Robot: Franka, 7 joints.
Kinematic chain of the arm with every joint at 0, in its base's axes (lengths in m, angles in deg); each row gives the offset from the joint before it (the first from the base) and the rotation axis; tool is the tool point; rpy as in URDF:
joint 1: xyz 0 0 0.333 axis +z
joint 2: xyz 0 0 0 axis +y
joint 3: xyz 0 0 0.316 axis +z
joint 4: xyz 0.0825 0 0 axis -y
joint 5: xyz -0.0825 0 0.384 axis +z
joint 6: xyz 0 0 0 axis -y
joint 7: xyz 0.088 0 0 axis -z
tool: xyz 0 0 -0.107 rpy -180 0 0
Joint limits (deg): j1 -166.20..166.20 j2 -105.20..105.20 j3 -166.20..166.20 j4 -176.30..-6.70 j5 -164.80..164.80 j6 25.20..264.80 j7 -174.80..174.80
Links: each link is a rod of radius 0.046 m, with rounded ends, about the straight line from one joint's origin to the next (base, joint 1, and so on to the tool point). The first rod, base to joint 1, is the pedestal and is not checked.
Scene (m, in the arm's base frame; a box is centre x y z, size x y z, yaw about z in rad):
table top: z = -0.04
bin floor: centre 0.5 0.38 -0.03 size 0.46 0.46 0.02 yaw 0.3
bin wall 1: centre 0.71 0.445 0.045 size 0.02 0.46 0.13 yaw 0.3
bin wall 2: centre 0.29 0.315 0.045 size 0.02 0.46 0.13 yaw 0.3
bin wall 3: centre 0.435 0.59 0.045 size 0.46 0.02 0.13 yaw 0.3
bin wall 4: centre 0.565 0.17 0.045 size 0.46 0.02 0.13 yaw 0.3
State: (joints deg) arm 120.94 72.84 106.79 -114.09 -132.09 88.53 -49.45
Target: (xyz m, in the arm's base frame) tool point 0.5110 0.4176 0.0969
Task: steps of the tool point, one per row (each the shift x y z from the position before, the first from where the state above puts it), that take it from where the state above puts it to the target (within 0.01 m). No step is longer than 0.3 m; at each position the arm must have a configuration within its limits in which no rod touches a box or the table.
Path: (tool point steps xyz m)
1: -0.0227 0.1980 -0.0819
2: 0.0601 0.2107 -0.0732
3: 0.1456 0.1852 -0.0595
4: 0.2163 0.1229 -0.0423
5: 0.2562 0.0329 -0.0225
6: 0.2548 -0.0694 -0.0018
7: 0.2100 -0.1641 0.0187
8: 0.0000 0.0000 -0.1367

